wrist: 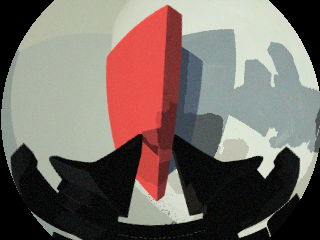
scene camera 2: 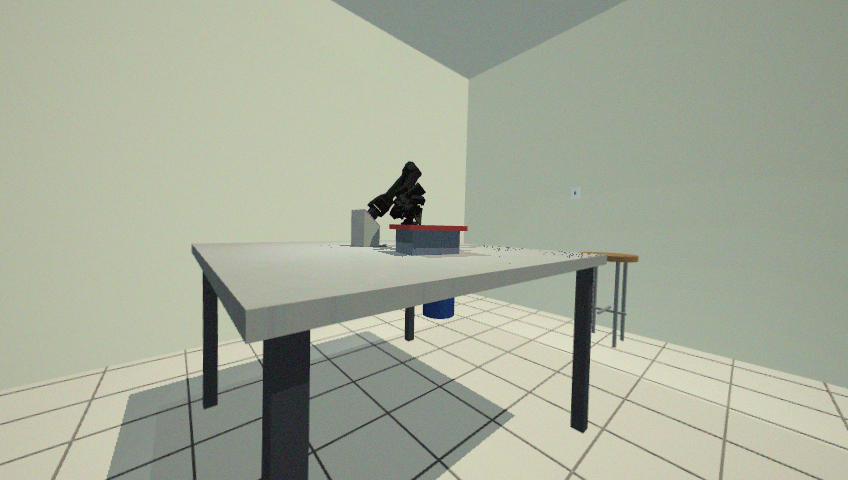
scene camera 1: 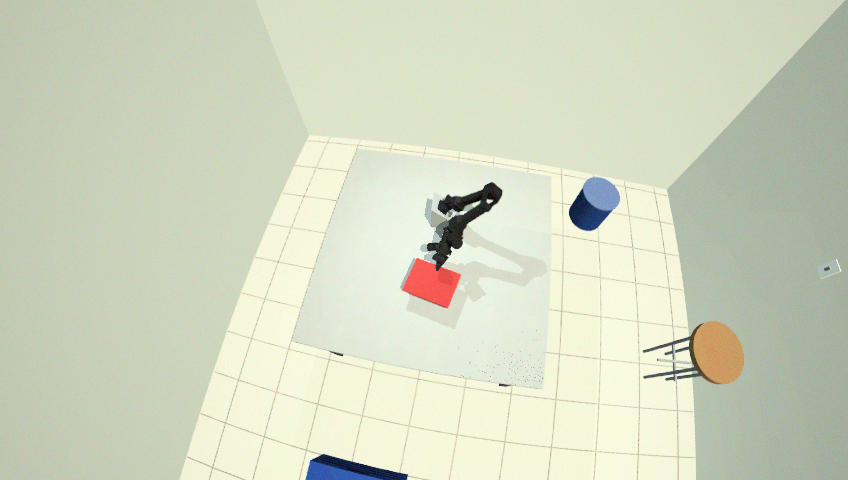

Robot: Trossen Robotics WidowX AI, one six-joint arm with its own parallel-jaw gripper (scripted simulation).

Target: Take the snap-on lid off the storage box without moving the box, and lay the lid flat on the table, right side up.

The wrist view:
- my gripper: 157,138
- red lid: 143,70
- grey-blue storage box: 190,75
